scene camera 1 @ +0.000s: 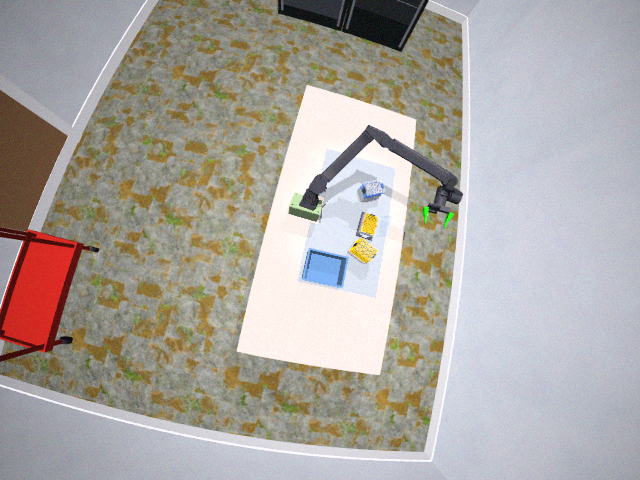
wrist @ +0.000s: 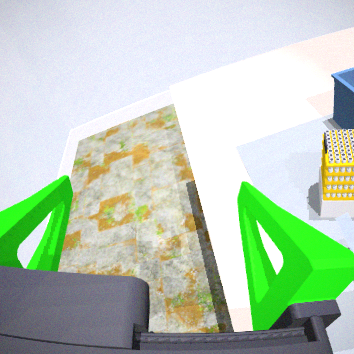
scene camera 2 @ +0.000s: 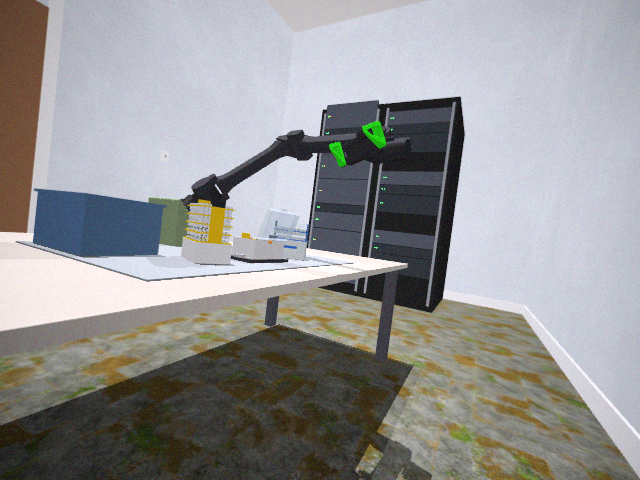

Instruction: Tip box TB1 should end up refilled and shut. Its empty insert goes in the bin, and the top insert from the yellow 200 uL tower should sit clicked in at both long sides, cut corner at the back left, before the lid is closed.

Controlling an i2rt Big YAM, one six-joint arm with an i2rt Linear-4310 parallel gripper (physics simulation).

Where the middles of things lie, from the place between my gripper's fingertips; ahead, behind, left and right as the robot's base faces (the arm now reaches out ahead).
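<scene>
Measured from the clear lid (scene camera 2: pixel 278 226), my hand is 170 mm past it, 20 mm to the left of it and 230 mm above it. There is the blue bin (scene camera 2: pixel 84 224) as well, which is a long way behind my hand, far to the right of it and well below it.
</scene>
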